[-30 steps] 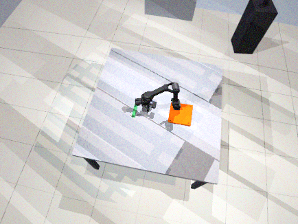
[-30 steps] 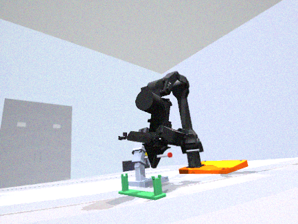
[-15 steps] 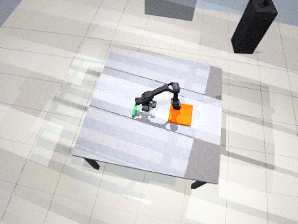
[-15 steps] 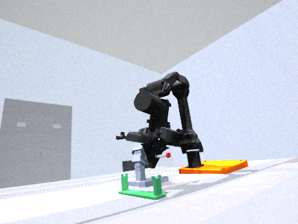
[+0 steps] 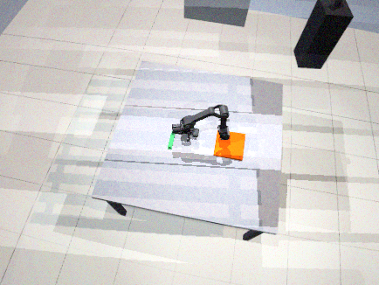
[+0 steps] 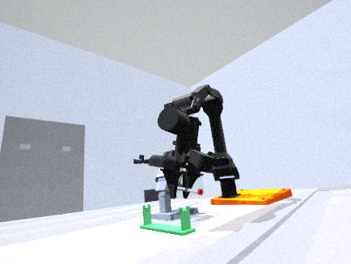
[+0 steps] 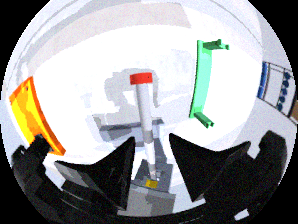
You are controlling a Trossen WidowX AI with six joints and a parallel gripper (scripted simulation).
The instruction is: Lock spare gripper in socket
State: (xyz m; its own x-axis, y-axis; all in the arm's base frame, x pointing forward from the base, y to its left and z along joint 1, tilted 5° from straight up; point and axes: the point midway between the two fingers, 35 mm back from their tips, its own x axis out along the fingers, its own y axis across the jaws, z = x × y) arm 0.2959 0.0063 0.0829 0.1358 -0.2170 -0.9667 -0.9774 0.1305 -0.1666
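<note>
Now: gripper tip 5 cm to the left of the grey mount and 2 cm past it. From my gripper tip the other things lie so: green rack: 11 cm ahead, 4 cm to the left, 3 cm below; spare gripper: 7 cm above, 5 cm to the right, 3 cm behind.
</note>
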